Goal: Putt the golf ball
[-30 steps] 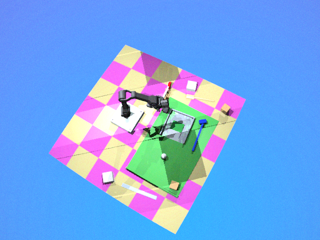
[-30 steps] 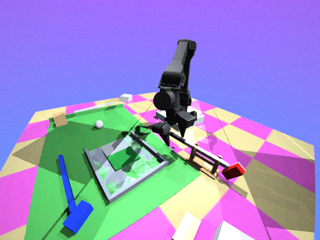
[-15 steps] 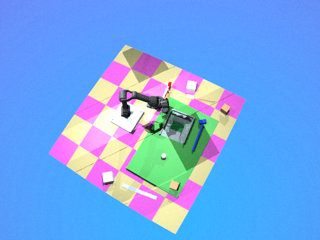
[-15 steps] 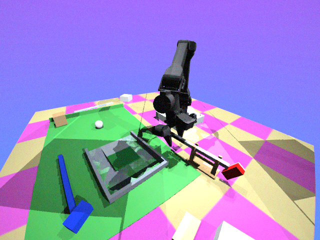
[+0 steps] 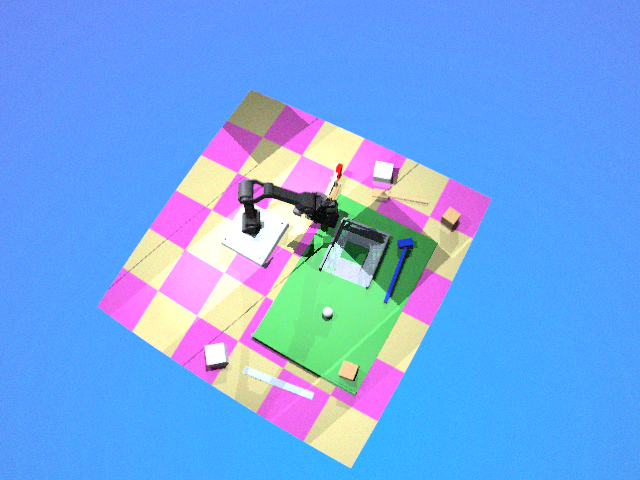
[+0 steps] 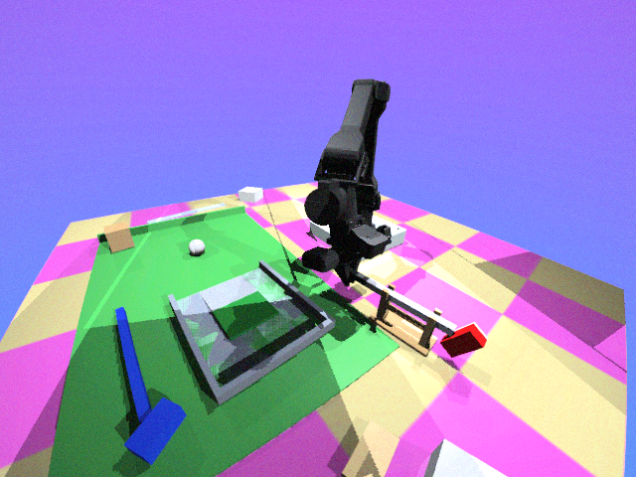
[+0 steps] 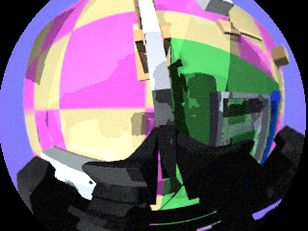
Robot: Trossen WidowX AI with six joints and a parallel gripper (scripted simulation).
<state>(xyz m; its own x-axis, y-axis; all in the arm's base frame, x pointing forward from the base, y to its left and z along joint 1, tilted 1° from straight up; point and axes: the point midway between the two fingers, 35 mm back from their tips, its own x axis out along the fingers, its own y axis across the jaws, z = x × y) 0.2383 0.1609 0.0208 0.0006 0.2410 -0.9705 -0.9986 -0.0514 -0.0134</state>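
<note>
My gripper tip is 1 cm past the red putter, 11 cm to the right of it and 3 cm below it. The rest, counted from my gripper tip: blue putter (39 cm ahead, 7 cm to the right, 1 cm below); thin wooden stick (25 cm ahead, 24 cm to the left, 3 cm below); wooden stand (1 cm behind, 13 cm to the left).
</note>
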